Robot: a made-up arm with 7 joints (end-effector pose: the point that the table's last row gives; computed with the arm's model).
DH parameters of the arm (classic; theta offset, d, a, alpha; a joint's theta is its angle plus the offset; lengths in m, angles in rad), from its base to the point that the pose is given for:
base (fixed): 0 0.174 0 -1.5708
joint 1: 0 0.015 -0.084 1.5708
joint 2: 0 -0.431 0.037 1.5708
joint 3: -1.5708 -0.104 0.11 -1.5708
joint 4: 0 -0.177 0.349 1.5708
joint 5: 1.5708 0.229 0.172 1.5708
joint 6: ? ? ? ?
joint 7: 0 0.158 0.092 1.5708
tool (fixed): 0 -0.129 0 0
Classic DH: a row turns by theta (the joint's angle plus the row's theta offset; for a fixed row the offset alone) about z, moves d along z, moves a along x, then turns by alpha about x.
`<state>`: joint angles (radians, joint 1 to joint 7).
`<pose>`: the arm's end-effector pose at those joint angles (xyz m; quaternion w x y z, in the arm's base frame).
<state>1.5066 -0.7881 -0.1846 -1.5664 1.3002 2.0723 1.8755</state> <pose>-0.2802 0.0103 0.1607 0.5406 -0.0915 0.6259 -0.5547</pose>
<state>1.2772 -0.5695 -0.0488 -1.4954 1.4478 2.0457 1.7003</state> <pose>-0.2763 0.0464 0.1352 0.7308 0.0387 0.5346 -0.4227</pose>
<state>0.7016 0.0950 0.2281 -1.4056 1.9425 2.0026 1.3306</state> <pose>-0.3659 0.0587 0.1054 0.9162 0.3581 0.1435 0.1084</pose>
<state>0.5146 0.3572 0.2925 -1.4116 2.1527 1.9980 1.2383</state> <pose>-0.4219 -0.0074 0.0569 0.8426 0.4208 0.0238 0.3354</pose>
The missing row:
joint 6: 0 0.036 0.102 1.5708
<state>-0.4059 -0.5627 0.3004 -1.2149 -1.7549 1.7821 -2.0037</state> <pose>-0.3277 -0.4845 -0.4007 0.1841 -0.9277 0.2980 -0.1292</pose>
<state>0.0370 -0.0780 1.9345 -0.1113 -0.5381 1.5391 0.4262</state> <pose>0.6168 -0.3675 -0.0018 0.5896 0.5209 -0.3646 -0.4981</pose>
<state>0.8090 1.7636 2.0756 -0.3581 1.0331 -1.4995 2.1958</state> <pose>-0.2032 0.4719 -0.1721 0.9993 -0.0319 0.0193 0.0015</pose>
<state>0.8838 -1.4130 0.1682 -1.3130 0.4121 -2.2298 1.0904</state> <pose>-0.6462 -0.0066 0.3458 0.1690 0.1071 -0.9111 -0.3605</pose>
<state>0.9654 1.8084 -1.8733 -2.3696 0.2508 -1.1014 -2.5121</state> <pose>-0.3431 0.1687 0.0883 0.4838 -0.4327 -0.6119 -0.4519</pose>
